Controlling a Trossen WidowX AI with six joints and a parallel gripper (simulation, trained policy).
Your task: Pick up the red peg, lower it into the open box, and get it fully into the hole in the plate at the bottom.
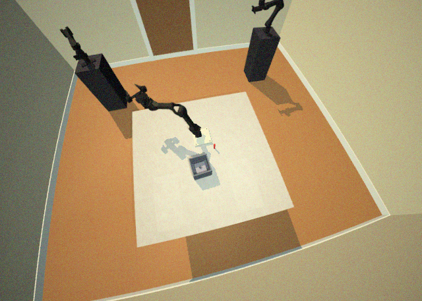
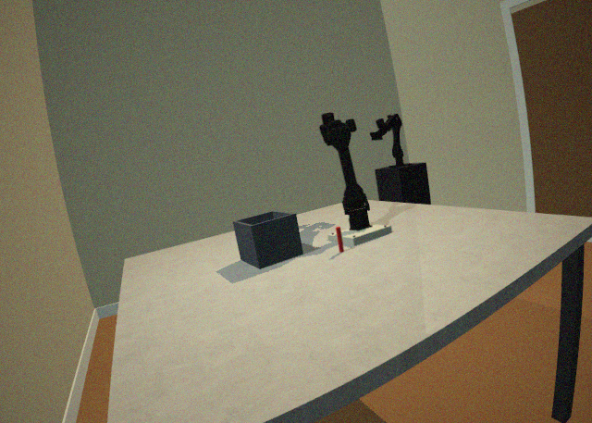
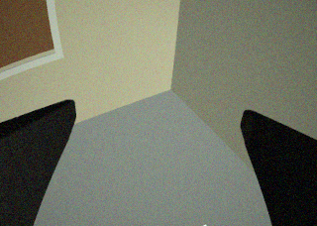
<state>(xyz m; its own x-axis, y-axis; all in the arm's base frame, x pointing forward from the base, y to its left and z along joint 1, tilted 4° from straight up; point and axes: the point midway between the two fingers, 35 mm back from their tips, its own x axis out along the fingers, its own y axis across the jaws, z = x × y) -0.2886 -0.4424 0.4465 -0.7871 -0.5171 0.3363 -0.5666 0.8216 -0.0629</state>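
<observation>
Right now the red peg is 490 mm ahead of my gripper tip, 620 mm to the left of it and 400 mm below it. From my gripper tip the other things lie so: grey plate 670 mm ahead, 460 mm to the left, 390 mm below.
</observation>
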